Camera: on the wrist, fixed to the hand. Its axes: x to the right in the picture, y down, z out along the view.
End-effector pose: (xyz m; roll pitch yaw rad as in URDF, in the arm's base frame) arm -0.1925 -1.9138 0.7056 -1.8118 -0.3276 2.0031
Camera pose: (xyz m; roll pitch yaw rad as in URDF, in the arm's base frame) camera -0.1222 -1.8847 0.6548 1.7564 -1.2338 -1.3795
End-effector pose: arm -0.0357 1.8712 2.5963 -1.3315 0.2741 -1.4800
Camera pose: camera -0.0847 1.9062 2.5275 -0.6656 -1.0893 -2.4837
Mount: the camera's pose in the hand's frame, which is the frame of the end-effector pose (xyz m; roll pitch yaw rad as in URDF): -0.0192 0.0639 -0.0626 -0.0424 0.1620 -1.5712
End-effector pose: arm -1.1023 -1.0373 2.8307 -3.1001 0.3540 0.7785
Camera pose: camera -1.0537 -1.0827 2.8935 -2.8232 -0.1909 2.2783
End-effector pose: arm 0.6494 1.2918 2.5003 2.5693 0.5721 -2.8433
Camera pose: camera 0.6139 1.3016 2.5840 -2.5716 0.3418 -1.0409
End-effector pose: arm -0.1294 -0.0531 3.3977 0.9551 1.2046 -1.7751
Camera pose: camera -0.0449 -0.0789 3.4214 -1.4466 0.3273 1.8477
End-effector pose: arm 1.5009 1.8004 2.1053 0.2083 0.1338 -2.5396
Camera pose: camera 1.5646 1.7526 2.0603 -0.1859 0.3668 2.1206
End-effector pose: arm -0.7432 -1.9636 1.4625 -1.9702 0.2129 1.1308
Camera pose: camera -0.6796 -2.0223 1.4328 -2.4415 -1.2535 1.9847
